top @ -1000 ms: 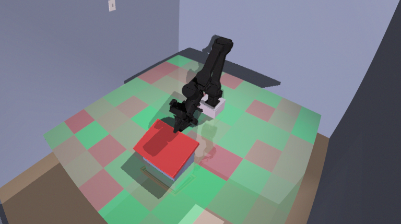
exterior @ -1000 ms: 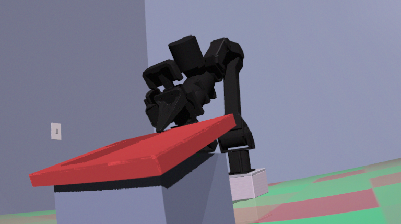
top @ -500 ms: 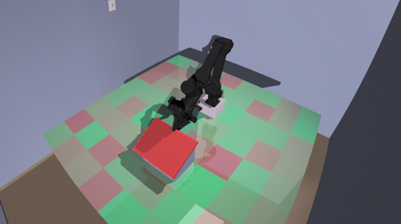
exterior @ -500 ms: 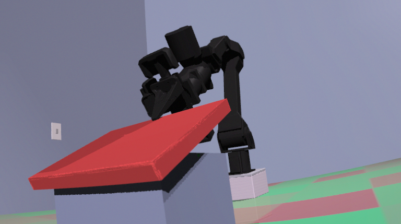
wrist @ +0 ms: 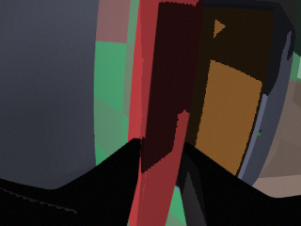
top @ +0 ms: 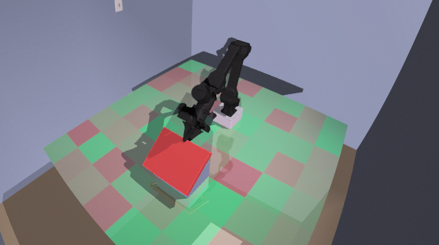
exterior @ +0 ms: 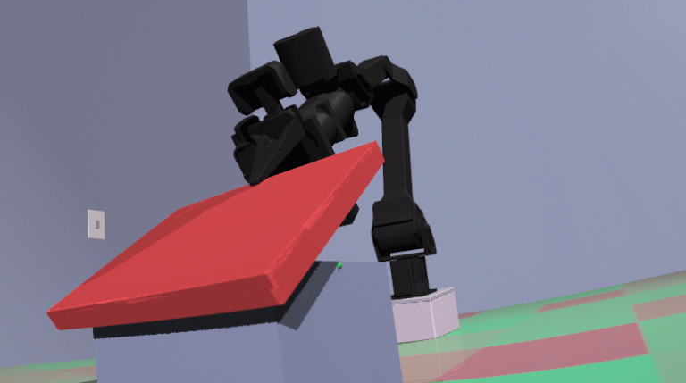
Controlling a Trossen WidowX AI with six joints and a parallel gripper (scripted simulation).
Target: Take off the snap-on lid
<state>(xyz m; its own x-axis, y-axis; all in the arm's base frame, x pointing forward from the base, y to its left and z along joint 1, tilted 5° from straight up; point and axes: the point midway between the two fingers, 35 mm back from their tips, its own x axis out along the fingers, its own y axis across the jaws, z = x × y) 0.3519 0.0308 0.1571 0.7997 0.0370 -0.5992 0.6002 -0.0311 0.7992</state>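
Right now my gripper tip is 7 cm short of the red square lid and 4 cm above it. Also, from my gripper tip: grey storage box (5 cm ahead, 13 cm below).
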